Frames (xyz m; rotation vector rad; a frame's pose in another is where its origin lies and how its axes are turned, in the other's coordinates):
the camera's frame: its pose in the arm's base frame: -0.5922 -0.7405 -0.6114 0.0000 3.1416 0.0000
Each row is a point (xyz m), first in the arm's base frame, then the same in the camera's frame.
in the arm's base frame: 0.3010 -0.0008 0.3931
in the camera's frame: -0.8932 0.7397 -1.0045
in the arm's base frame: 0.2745 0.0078 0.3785
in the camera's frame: -0.8667 0.7483 -0.9899
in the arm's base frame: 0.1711 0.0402 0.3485
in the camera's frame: -0.7633 0.7807 -0.9599
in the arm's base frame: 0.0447 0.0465 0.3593
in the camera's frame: -0.6369 0.7870 -0.9707
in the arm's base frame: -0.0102 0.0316 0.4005
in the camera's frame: -0.5820 0.7721 -1.0119
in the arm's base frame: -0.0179 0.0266 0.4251
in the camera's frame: -0.5743 0.7671 -1.0365
